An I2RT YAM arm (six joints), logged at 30 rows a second.
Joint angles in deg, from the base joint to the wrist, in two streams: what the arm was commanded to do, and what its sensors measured. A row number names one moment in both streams.
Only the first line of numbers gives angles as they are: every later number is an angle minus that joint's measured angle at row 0.
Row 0, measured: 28.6 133.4 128.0 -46.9 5.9 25.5
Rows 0 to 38, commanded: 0.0 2.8 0.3 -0.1 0.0 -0.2; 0.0 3.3 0.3 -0.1 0.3 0.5; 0.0 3.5 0.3 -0.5 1.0 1.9; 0.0 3.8 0.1 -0.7 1.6 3.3; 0.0 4.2 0.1 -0.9 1.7 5.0; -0.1 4.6 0.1 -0.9 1.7 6.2; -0.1 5.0 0.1 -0.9 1.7 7.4; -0.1 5.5 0.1 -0.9 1.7 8.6; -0.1 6.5 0.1 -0.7 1.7 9.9; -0.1 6.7 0.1 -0.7 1.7 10.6; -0.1 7.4 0.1 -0.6 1.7 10.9; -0.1 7.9 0.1 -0.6 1.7 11.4; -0.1 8.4 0.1 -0.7 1.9 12.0; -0.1 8.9 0.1 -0.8 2.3 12.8; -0.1 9.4 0.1 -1.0 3.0 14.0; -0.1 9.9 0.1 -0.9 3.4 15.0; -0.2 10.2 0.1 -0.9 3.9 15.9; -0.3 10.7 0.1 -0.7 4.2 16.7; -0.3 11.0 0.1 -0.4 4.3 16.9; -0.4 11.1 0.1 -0.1 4.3 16.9; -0.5 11.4 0.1 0.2 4.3 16.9; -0.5 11.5 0.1 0.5 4.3 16.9; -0.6 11.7 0.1 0.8 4.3 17.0; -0.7 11.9 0.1 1.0 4.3 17.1; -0.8 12.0 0.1 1.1 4.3 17.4; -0.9 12.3 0.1 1.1 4.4 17.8; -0.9 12.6 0.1 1.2 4.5 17.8; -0.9 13.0 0.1 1.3 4.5 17.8; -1.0 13.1 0.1 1.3 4.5 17.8; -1.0 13.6 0.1 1.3 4.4 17.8; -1.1 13.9 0.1 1.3 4.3 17.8; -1.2 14.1 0.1 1.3 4.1 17.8; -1.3 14.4 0.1 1.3 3.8 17.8; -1.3 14.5 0.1 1.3 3.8 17.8; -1.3 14.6 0.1 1.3 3.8 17.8; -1.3 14.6 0.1 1.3 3.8 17.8; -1.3 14.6 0.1 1.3 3.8 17.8; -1.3 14.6 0.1 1.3 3.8 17.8; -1.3 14.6 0.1 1.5 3.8 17.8
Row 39, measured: -0.8 13.6 -0.1 1.4 3.1 17.1
